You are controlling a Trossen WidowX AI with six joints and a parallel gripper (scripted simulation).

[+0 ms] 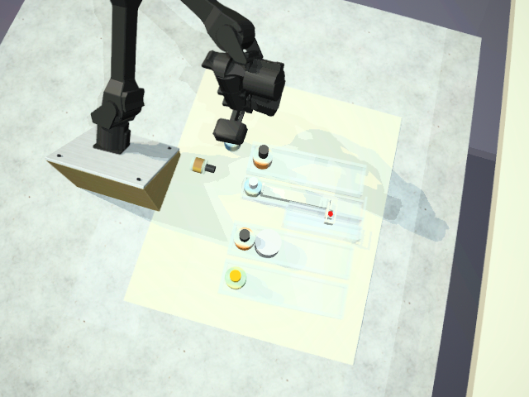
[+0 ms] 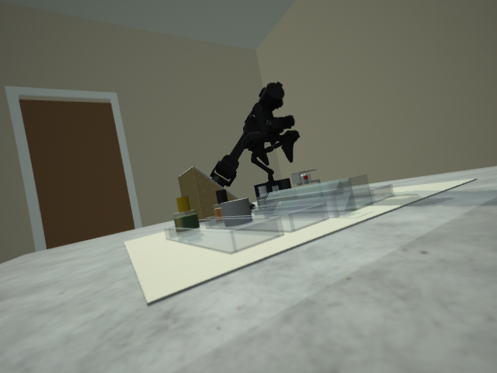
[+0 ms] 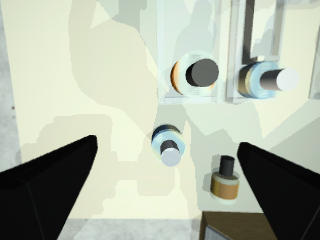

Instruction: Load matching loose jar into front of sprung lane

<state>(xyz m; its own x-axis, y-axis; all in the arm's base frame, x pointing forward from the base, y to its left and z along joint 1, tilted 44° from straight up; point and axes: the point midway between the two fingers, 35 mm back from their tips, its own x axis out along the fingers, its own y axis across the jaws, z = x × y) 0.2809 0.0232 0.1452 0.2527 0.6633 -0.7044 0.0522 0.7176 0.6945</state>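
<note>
Right now my gripper tip is 24 cm to the left of the grey puck, 11 cm short of it and 10 cm above it. Round my gripper tip: sprung lane (19 cm ahead, 14 cm to the right, 11 cm below); red mark (23 cm ahead, 15 cm to the right, 6 cm below).
</note>
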